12 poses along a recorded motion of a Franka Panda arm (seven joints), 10 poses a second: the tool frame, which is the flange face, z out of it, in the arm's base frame.
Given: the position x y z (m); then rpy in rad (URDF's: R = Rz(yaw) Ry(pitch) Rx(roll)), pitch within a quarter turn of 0, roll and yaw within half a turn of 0.
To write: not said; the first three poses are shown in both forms.
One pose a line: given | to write
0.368, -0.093, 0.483, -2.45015, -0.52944, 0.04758 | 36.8, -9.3, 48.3, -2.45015, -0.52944, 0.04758
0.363, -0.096, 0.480, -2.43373, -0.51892, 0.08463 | 36.3, -9.6, 48.0, -2.43373, -0.51892, 0.08463
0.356, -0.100, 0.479, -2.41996, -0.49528, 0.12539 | 35.6, -10.0, 47.9, -2.41996, -0.49528, 0.12539
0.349, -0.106, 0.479, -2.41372, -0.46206, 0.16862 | 34.9, -10.6, 47.9, -2.41372, -0.46206, 0.16862
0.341, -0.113, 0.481, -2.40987, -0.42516, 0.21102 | 34.1, -11.3, 48.1, -2.40987, -0.42516, 0.21102
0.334, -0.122, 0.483, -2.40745, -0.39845, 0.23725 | 33.4, -12.2, 48.3, -2.40745, -0.39845, 0.23725
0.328, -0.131, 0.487, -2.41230, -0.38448, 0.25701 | 32.8, -13.1, 48.7, -2.41230, -0.38448, 0.25701
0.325, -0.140, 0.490, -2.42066, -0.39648, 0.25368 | 32.5, -14.0, 49.0, -2.42066, -0.39648, 0.25368
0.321, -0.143, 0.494, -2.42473, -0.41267, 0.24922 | 32.1, -14.3, 49.4, -2.42473, -0.41267, 0.24922
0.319, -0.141, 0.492, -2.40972, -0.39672, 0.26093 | 31.9, -14.1, 49.2, -2.40972, -0.39672, 0.26093
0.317, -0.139, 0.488, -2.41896, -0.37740, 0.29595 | 31.7, -13.9, 48.8, -2.41896, -0.37740, 0.29595
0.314, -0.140, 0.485, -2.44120, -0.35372, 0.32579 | 31.4, -14.0, 48.5, -2.44120, -0.35372, 0.32579
